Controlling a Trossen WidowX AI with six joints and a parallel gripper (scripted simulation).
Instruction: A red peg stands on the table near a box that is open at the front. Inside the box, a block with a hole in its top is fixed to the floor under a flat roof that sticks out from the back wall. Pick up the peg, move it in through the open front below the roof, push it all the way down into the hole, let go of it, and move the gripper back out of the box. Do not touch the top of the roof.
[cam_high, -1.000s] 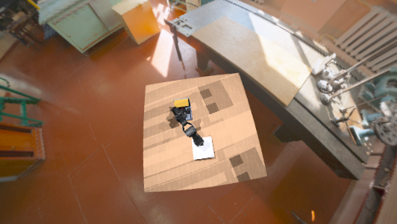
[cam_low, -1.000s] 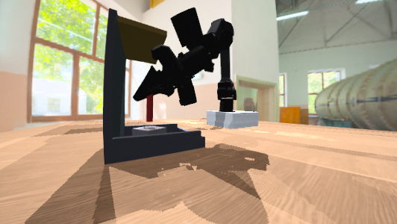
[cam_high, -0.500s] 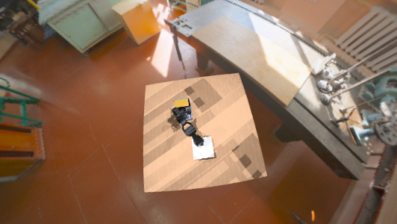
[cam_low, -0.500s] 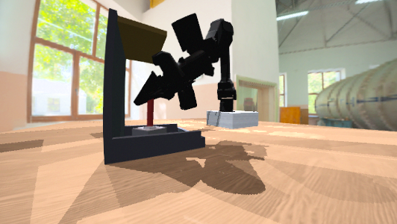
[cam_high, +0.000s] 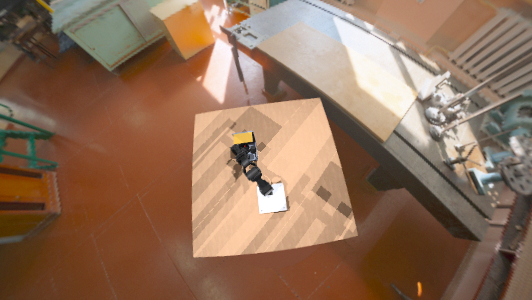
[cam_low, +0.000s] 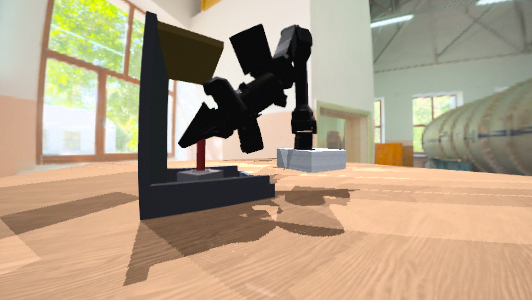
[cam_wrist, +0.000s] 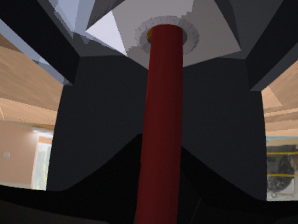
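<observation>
My gripper tip is now 30 mm past the red peg and 10 mm above it. Also, from my gripper tip: back wall 30 mm ahead, 40 mm above; yellow-brown roof 10 mm behind, 140 mm above.
</observation>
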